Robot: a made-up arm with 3 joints.
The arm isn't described. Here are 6 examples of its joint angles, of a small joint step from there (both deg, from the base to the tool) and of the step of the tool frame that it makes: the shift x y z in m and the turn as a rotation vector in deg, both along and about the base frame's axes.
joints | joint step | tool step
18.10 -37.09 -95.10 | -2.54 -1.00 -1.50 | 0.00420 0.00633 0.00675 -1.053 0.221 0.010
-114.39 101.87 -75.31 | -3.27 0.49 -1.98 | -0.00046 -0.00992 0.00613 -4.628 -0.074 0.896
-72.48 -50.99 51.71 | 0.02 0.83 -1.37 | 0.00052 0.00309 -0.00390 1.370 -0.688 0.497
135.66 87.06 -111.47 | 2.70 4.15 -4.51 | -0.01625 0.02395 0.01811 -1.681 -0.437 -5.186
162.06 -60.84 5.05 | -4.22 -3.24 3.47 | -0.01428 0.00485 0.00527 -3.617 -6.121 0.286
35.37 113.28 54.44 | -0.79 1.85 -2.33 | -0.00066 0.00774 0.00727 -1.720 -2.841 1.352
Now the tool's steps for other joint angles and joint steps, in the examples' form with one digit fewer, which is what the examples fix.
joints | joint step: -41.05 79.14 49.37 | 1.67 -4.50 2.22
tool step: 0.0135 -0.0130 0.0006 1.08 2.83 -4.97
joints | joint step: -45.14 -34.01 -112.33 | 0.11 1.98 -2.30
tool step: -0.0089 -0.0003 0.0136 2.56 -1.59 0.68
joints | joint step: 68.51 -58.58 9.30 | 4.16 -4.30 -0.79
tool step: -0.0088 0.0150 0.0051 6.03 3.84 1.56
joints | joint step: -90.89 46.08 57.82 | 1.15 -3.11 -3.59
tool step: 0.0123 -0.0056 -0.0101 1.49 4.31 -3.01
